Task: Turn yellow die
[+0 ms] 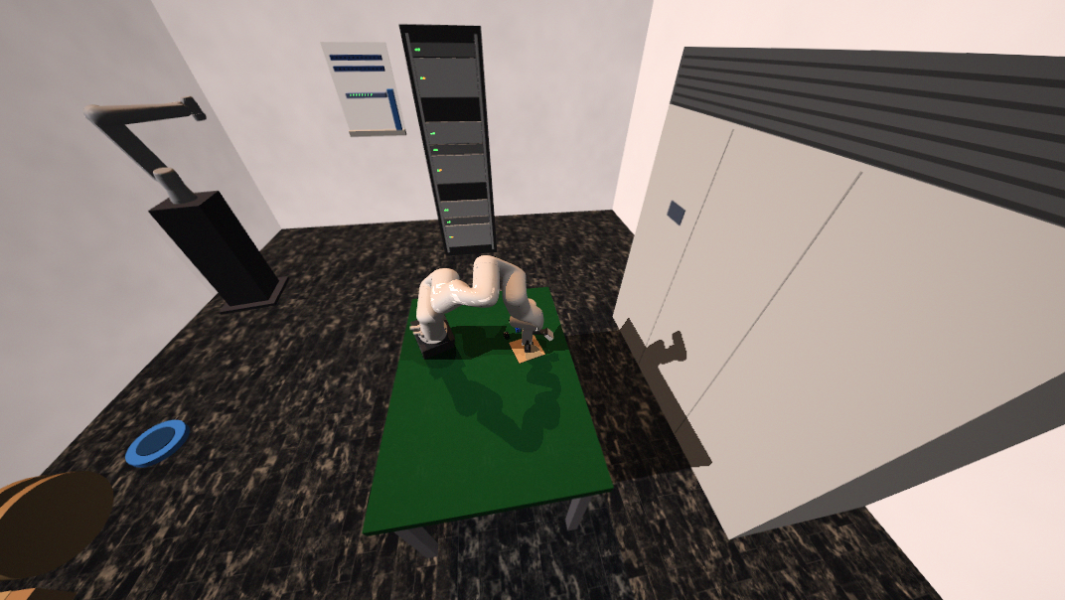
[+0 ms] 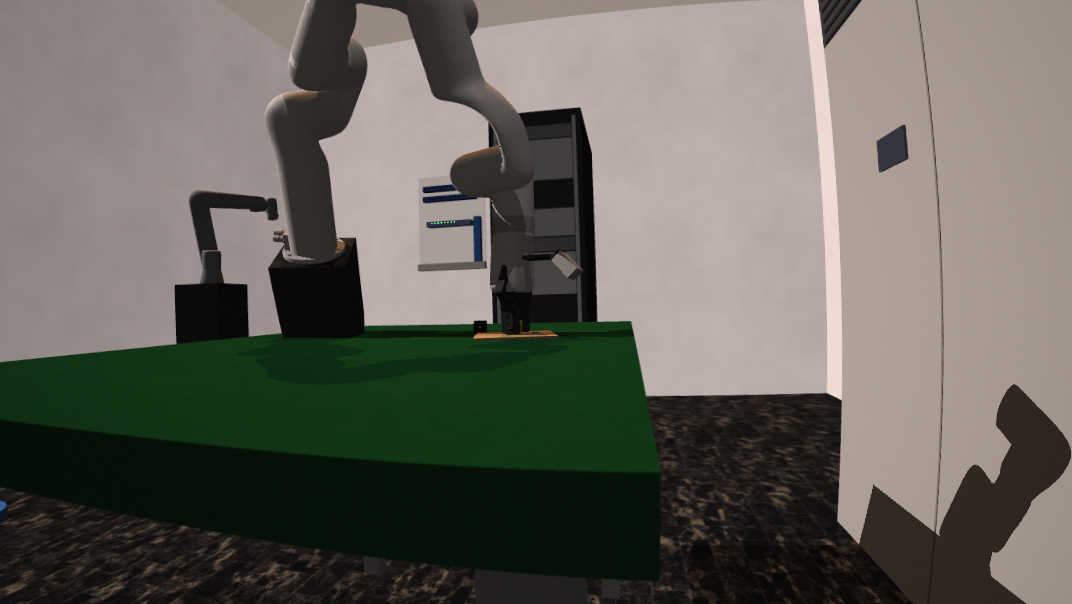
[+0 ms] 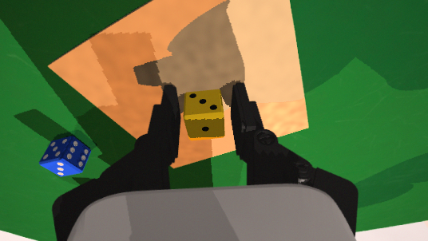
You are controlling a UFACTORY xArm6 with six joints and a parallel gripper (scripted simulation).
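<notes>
Right now my hand is 10 mm above the yellow die. From my hand the other things lie so: black die (110 mm to the left, 80 mm behind, 10 mm below); then blue die (140 mm to the left, 10 mm below, 10 mm behind); then mat (20 mm below).
</notes>
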